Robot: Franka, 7 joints.
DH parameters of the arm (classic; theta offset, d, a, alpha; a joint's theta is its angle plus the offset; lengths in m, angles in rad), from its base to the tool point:
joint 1: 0 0.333 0 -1.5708
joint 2: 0 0 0 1.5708
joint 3: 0 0.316 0.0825 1.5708
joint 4: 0 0 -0.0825 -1.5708
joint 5: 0 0.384 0 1.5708
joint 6: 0 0 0.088 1.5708
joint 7: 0 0.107 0 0
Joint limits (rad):
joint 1: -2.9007..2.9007
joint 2: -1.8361..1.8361
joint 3: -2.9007..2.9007
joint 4: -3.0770..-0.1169
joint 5: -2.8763..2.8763
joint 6: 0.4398..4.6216
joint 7: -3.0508..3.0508
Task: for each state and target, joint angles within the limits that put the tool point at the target. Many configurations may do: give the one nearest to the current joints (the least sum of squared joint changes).
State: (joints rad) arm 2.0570 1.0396 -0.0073 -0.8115 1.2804 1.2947 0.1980
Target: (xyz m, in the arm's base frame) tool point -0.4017 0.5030 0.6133
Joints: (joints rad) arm 2.0261 0.6286 0.0295 -0.8429 1.2054 0.8841 0.1980
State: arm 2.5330 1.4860 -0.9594 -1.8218 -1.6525 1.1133 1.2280
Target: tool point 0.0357 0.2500 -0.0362
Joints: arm 2.6509 1.5574 -0.2572 -2.3317 -1.4188 1.0356 1.2280
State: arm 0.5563 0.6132 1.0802 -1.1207 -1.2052 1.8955 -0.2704
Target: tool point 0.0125 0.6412 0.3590
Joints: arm 0.6960 0.6747 1.1397 -1.7181 -1.0807 1.7239 -0.2704
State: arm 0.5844 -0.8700 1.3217 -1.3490 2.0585 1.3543 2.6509
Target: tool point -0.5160 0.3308 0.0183
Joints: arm 0.2825 -1.6065 1.9392 -1.6358 1.9493 1.3690 2.6509
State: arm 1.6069 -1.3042 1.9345 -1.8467 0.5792 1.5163 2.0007
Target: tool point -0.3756 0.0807 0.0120
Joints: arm 1.2195 -1.6555 2.1407 -2.0797 0.5928 1.5615 2.0007
